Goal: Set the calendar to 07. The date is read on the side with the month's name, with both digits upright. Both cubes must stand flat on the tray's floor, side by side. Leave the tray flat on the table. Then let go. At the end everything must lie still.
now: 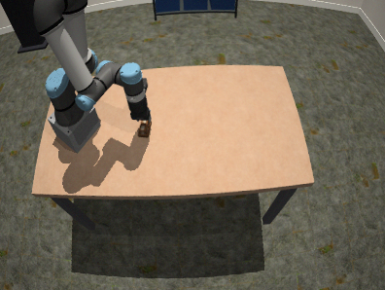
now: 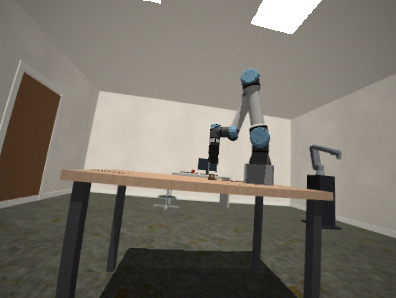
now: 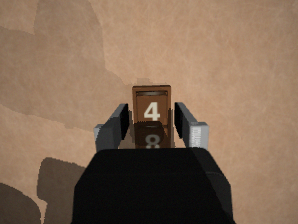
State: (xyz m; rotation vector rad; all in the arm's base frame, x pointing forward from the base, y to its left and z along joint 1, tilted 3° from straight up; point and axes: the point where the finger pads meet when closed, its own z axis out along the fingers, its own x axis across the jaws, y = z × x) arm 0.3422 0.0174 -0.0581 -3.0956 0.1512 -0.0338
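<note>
My gripper is now 20 mm to the left of the brown calendar tray and 60 mm above it.
</note>
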